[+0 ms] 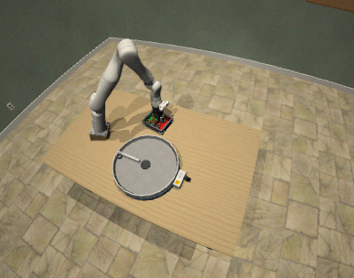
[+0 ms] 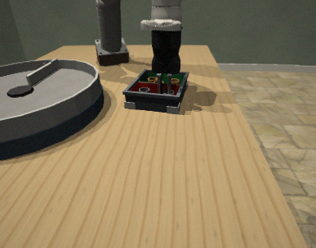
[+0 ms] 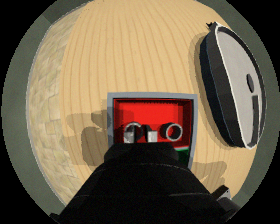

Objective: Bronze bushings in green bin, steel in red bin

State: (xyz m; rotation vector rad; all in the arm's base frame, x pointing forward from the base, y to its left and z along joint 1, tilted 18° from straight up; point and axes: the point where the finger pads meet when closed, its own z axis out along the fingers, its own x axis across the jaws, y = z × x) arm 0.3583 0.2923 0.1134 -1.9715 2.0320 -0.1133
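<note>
The bin is 3 cm behind my hand, 2 cm to the right of it and 1 cm below it. Also, from my hand: grey turntable (37 cm to the right, 11 cm ahead, 2 cm above).
</note>
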